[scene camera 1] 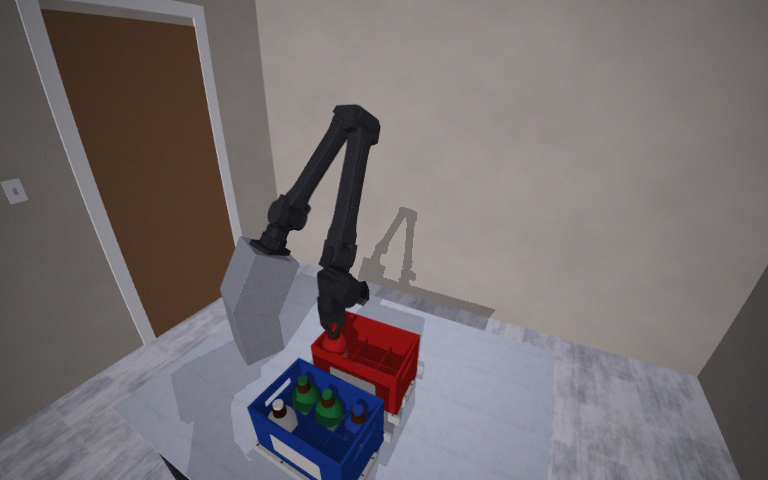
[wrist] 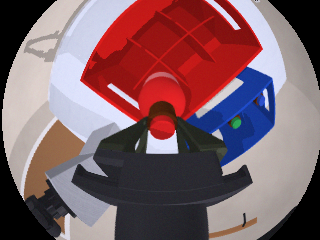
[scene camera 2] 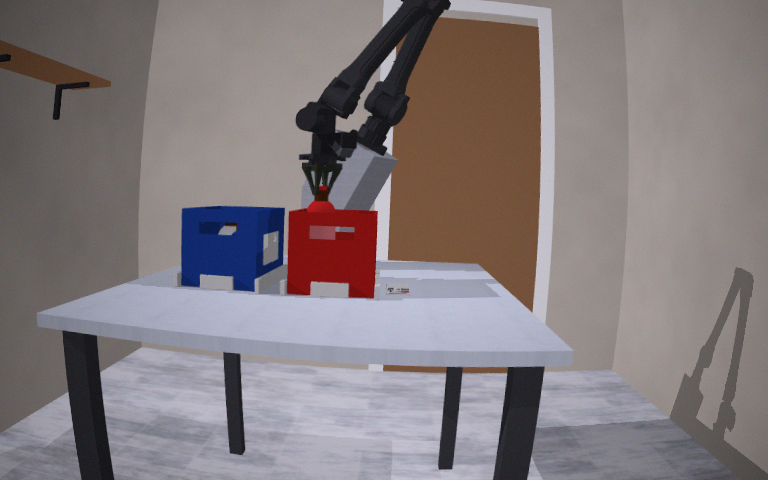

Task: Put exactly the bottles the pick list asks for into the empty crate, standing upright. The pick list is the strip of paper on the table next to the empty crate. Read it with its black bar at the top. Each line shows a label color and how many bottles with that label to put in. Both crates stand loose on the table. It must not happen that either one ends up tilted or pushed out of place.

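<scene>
Scene camera 1 shows a green bottle (scene camera 1: 305,395), another green bottle (scene camera 1: 329,411) and a red crate (scene camera 1: 396,345). In scene camera 2: the red crate (scene camera 2: 351,258), a blue crate (scene camera 2: 258,249) and my gripper (scene camera 2: 320,195). The wrist view shows my gripper (wrist: 162,120), a red bottle (wrist: 162,96), the red crate (wrist: 213,53) and the blue crate (wrist: 237,96).
</scene>
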